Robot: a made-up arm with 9 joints. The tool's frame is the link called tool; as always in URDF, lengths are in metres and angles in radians.
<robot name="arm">
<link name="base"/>
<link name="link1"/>
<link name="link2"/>
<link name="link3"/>
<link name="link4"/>
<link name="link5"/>
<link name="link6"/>
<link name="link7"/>
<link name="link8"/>
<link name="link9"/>
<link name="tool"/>
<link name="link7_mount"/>
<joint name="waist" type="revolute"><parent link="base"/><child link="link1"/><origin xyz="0 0 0.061" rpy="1.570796 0 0"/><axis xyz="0 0 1"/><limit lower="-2.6" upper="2.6"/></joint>
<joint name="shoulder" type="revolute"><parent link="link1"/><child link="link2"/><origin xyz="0.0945 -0.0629 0.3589" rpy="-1.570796 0 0"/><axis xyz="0 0 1"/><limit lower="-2.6" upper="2.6"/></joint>
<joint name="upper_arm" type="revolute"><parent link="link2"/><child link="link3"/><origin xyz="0.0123 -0.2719 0.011" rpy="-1.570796 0 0"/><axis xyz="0 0 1"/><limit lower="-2.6" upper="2.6"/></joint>
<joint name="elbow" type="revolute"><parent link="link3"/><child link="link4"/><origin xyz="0.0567 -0.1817 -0.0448" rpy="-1.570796 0 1.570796"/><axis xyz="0 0 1"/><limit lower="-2.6" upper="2.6"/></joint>
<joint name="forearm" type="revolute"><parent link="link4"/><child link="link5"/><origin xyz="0.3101 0.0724 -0.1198" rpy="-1.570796 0 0"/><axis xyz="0 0 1"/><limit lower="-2.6" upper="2.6"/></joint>
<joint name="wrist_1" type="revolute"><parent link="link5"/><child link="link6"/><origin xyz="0.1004 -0.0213 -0.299" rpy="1.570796 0 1.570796"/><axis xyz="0 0 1"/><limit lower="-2.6" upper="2.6"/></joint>
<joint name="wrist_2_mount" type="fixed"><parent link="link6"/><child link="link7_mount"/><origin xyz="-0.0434 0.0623 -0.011"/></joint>
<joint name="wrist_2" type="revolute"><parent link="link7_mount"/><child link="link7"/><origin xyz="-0.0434 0.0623 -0.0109" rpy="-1.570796 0 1.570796"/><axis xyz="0 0 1"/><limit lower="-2.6" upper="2.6"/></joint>
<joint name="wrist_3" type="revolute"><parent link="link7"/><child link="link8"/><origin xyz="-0.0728 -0.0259 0.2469" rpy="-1.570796 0 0"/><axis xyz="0 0 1"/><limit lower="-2.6" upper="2.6"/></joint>
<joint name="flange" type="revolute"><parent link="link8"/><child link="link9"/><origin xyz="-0.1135 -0.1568 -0.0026" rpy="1.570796 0 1.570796"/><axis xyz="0 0 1"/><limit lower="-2.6" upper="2.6"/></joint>
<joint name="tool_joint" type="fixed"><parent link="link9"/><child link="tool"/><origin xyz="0.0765 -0.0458 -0.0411" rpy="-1.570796 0 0"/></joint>
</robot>
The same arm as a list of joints. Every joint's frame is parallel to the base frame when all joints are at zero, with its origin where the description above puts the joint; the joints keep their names.
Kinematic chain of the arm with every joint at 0, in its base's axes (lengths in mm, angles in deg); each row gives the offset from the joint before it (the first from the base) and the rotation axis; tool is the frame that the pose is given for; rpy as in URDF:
waist: xyz 0 0 61 axis -y
shoulder: xyz 94.5 -358.9 -62.9 axis +z
upper_arm: xyz 12.3 -271.9 11 axis +y
elbow: xyz 56.7 -44.8 181.7 axis -x
forearm: xyz 119.8 -72.4 -310.1 axis -y
wrist_1: xyz -21.3 299 -100.4 axis -z
wrist_2: xyz -86.8 -124.6 21.9 axis -x
wrist_3: xyz -246.9 72.8 -25.9 axis +z
flange: xyz -156.8 113.5 -2.6 axis -y
tool: xyz 76.5 41.1 -45.8 rpy 0 0 0
Joint limits (deg, base to tool): -148.97..148.97 -148.97..148.97 -148.97..148.97 -148.97..148.97 -148.97..148.97 -148.97..148.97 -148.97..148.97 -148.97..148.97 -148.97..148.97

